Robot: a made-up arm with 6 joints. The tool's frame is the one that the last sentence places.
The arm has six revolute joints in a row. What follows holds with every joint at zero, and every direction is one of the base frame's.
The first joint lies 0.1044 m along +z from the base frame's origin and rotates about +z.
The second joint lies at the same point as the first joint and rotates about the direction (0.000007, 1, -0.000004).
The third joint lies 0.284 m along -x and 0.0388 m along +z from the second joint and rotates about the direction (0.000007, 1, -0.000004).
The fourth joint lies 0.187 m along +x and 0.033 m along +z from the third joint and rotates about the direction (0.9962, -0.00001, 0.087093).
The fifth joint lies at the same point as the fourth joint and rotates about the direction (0.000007, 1, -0.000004).
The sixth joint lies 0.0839 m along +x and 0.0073 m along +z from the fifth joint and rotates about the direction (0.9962, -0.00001, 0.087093).
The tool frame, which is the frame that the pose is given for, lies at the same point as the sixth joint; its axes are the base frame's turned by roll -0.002, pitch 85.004 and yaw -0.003 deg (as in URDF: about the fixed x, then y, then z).
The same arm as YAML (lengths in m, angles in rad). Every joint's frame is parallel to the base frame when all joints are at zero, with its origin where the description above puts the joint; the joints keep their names.
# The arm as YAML. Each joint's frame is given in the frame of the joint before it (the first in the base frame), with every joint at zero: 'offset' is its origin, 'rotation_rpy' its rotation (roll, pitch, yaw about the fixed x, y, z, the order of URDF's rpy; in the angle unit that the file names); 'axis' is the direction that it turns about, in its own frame. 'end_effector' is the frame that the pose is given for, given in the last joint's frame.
length_unit: m
angle_unit: rad
chain:
  - id: joint 1
    offset: [0.0, 0.0, 0.1044]
    rotation_rpy: [0.0, 0.0, 0.0]
    axis: "+z"
  - id: joint 2
    offset: [0.0, 0.0, 0.0]
    rotation_rpy: [0.0, 0.0, 0.0]
    axis: "+y"
  - id: joint 3
    offset: [-0.284, 0.0, 0.0388]
    rotation_rpy: [0.0, 0.0, 0.0]
    axis: "+y"
  - id: joint 4
    offset: [0.187, 0.0, 0.033]
    rotation_rpy: [0.0, 0.0, 0.0]
    axis: [0.9962, 0.0, 0.0871]
  - id: joint 5
    offset: [0.0, 0.0, 0.0]
    rotation_rpy: [0.0, 0.0, 0.0]
    axis: "+y"
  - id: joint 6
    offset: [0.0839, 0.0, 0.0073]
    rotation_rpy: [0.0, 0.0, 0.0]
    axis: [0.9962, 0.0, 0.0871]
end_effector:
  offset: [0.0, 0.0, 0.0]
  rotation_rpy: [0.0, 1.4836, -0.0001]

